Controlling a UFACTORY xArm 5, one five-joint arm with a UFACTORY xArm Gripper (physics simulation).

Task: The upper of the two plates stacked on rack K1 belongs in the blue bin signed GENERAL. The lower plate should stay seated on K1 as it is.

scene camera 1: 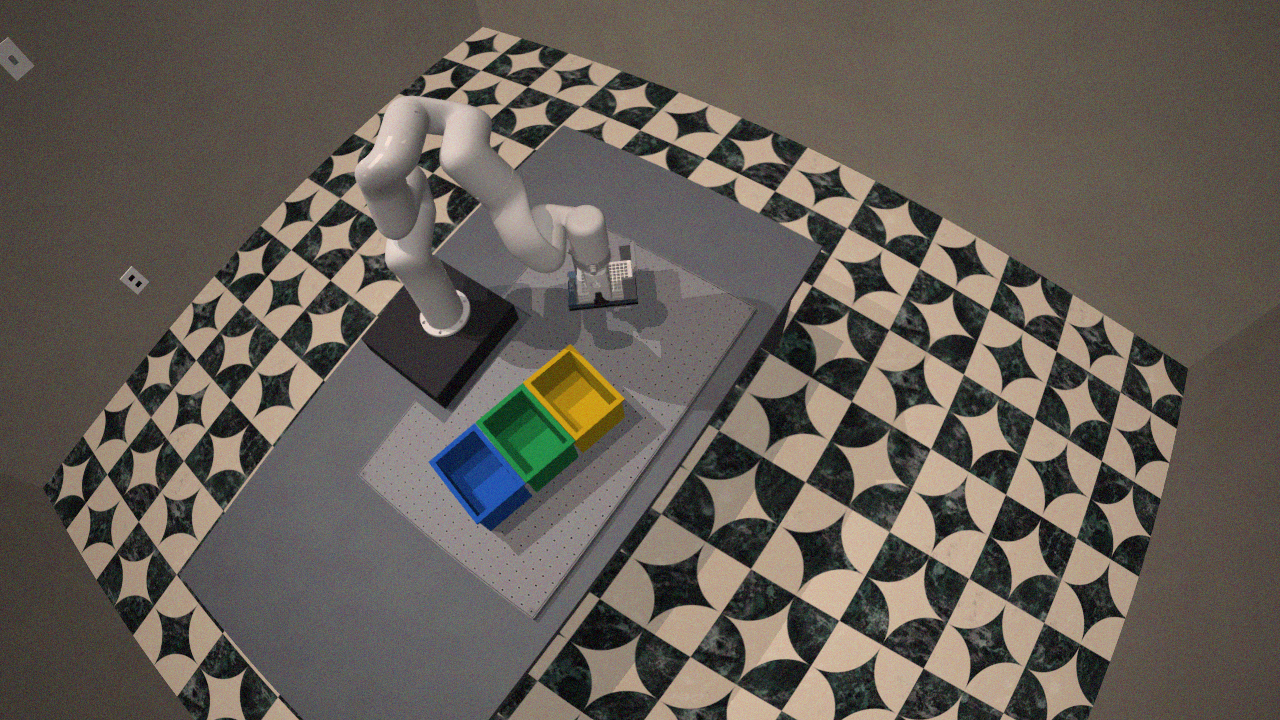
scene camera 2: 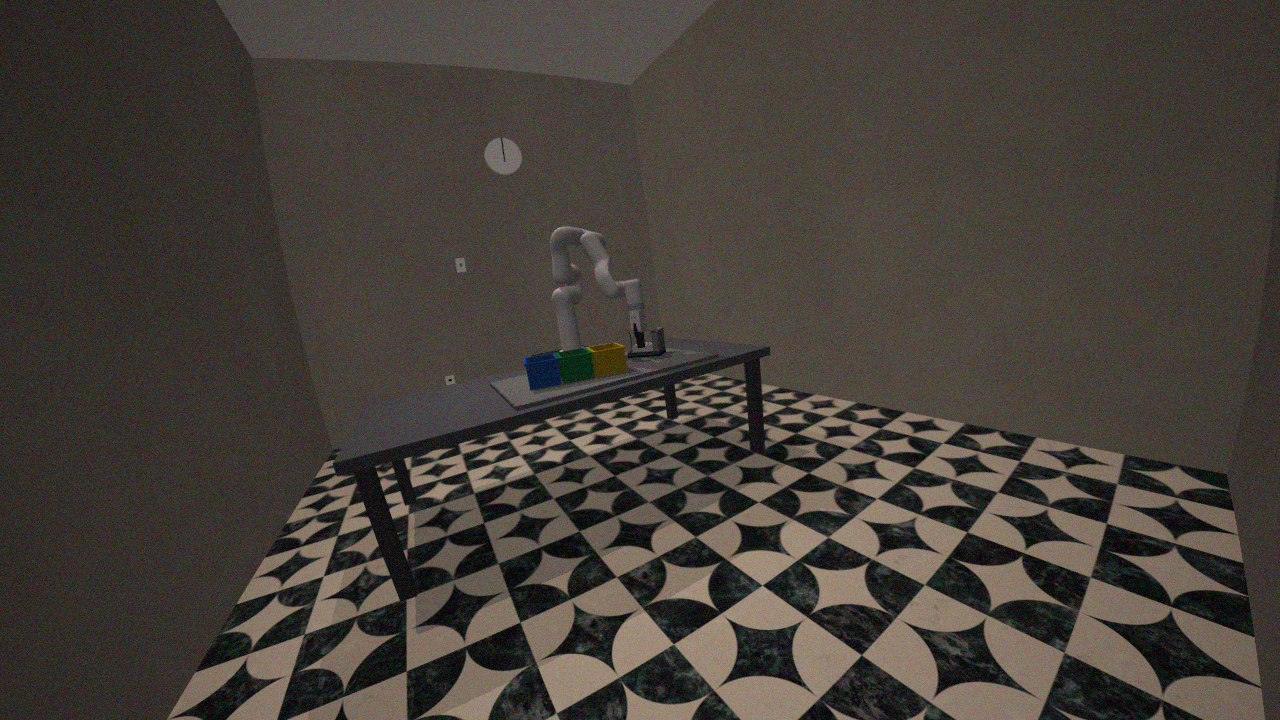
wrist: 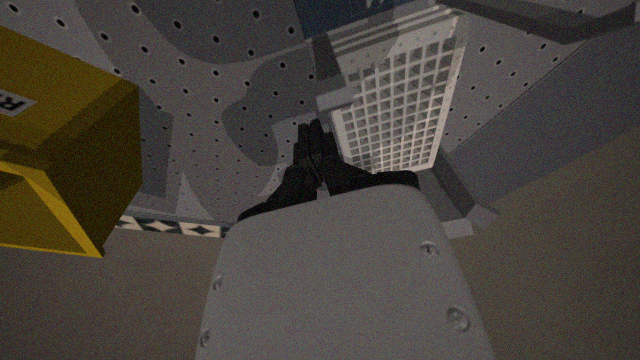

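Pixels of known places: gripper, fingertip midpoint: (scene camera 1: 601,301) (scene camera 2: 641,347) (wrist: 315,135); arm's base, origin of the base link: (scene camera 1: 445,313).
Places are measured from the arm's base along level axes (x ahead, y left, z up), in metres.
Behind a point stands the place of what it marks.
Observation:
The white gridded upper plate (scene camera 1: 620,270) @(x 0.297, y 0.297, z 0.000 m) (wrist: 395,107) @(x 0.260, y 0.253, z 0.000 m) lies on rack K1 (scene camera 1: 586,305) @(x 0.264, y 0.197, z -0.038 m) (scene camera 2: 646,354) @(x 0.308, y 0.227, z -0.040 m) (wrist: 345,17) @(x 0.230, y 0.205, z -0.030 m), which has a dark blue front and grey posts. Layered edges show at the plate's front end in the wrist view; the lower plate is mostly hidden. My gripper (scene camera 1: 600,299) @(x 0.303, y 0.208, z -0.005 m) (scene camera 2: 640,344) @(x 0.303, y 0.208, z -0.005 m) (wrist: 315,135) @(x 0.303, y 0.208, z -0.005 m) is shut and empty, its black fingertips together beside the plates' long edge, on the side toward the yellow bin in the wrist view. The blue bin (scene camera 1: 483,479) @(x 0.303, y -0.263, z -0.045 m) (scene camera 2: 542,371) @(x 0.395, y -0.293, z 0.010 m) stands at the far end of the bin row; its sign is not legible.
The green bin (scene camera 1: 526,437) @(x 0.328, y -0.134, z -0.046 m) (scene camera 2: 575,365) @(x 0.429, y -0.173, z 0.010 m) stands between the blue bin and the yellow bin (scene camera 1: 577,402) @(x 0.378, y -0.010, z -0.046 m) (scene camera 2: 609,360) @(x 0.465, y -0.046, z 0.005 m) (wrist: 85,100) @(x 0.325, y 0.046, z -0.013 m). The bins and rack are on a perforated board (scene camera 1: 402,465) @(x 0.119, y -0.343, z -0.051 m) on the grey table (scene camera 1: 295,537) @(x -0.018, y -0.647, z -0.064 m) (scene camera 2: 429,416) @(x 0.326, y -0.706, z -0.064 m). The arm's black base (scene camera 1: 447,371) @(x 0.101, y -0.113, z 0.000 m) is behind the bins.

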